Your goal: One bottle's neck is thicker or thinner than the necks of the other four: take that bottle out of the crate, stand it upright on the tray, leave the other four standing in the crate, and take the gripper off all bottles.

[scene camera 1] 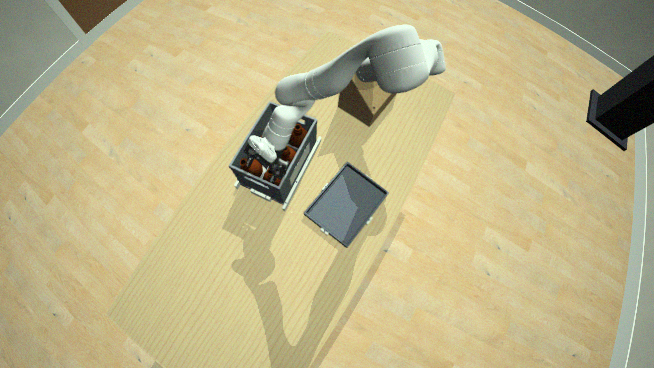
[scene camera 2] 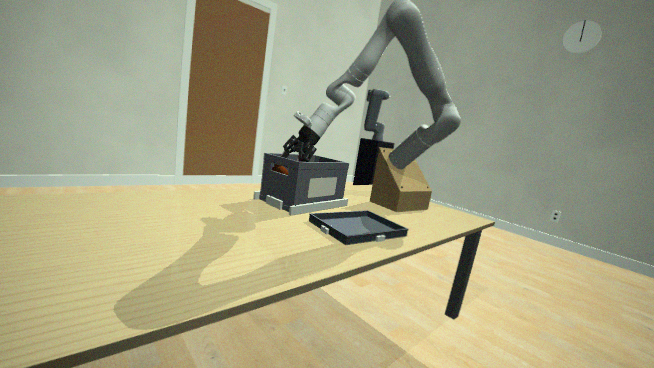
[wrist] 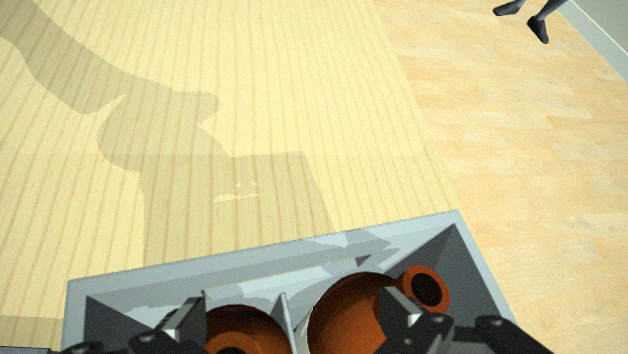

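Seen in the pictures: gripper, between the fingertips: (scene camera 1: 259, 173) (wrist: 294, 311); arm's base, origin of its link: (scene camera 1: 364, 70) (scene camera 2: 396, 161).
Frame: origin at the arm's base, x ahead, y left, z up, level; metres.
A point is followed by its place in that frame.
Observation:
The grey crate (scene camera 1: 258, 186) {x 0.554, y -0.052, z -0.107 m} (scene camera 2: 279, 186) {x 0.553, y -0.044, z -0.126 m} (wrist: 200, 267) {x 0.543, y -0.012, z -0.025 m} stands on the table with brown bottles inside. My gripper (scene camera 1: 265, 164) {x 0.528, y -0.055, z -0.051 m} (scene camera 2: 296, 156) {x 0.528, y -0.055, z -0.051 m} (wrist: 294, 311) {x 0.528, y -0.055, z -0.051 m} is open, its fingers down at the crate's top at the end away from the arm's base. In the wrist view, one end bottle (wrist: 240, 325) {x 0.526, y -0.029, z -0.076 m} has its neck beside the left finger. The other end bottle (scene camera 1: 254, 167) {x 0.518, y -0.092, z -0.070 m} (wrist: 345, 320) {x 0.526, y -0.087, z -0.073 m} leans towards the outer wall, its neck just outside the right finger. Two more bottles, one (scene camera 1: 299, 135) {x 0.336, y -0.043, z -0.068 m} and another (scene camera 1: 288, 154) {x 0.418, y -0.026, z -0.061 m}, show in the crate; the fifth is hidden. The tray (scene camera 1: 332, 205) {x 0.438, y 0.175, z -0.195 m} (scene camera 2: 362, 225) {x 0.375, y 0.205, z -0.195 m} holds no bottle.
Low pale strips (scene camera 1: 302, 172) {x 0.407, y 0.020, z -0.171 m} (scene camera 2: 320, 206) {x 0.413, y 0.023, z -0.185 m} line the crate's base on the table. The crate's walls and a divider (wrist: 287, 320) {x 0.531, y -0.059, z -0.106 m} stand close around the fingers. The arm's wooden base block (scene camera 1: 367, 107) {x 0.077, y 0.077, z -0.090 m} (scene camera 2: 400, 192) {x 0.077, y 0.109, z -0.115 m} stands behind the tray. A person's feet (wrist: 537, 27) show on the floor beyond the table.

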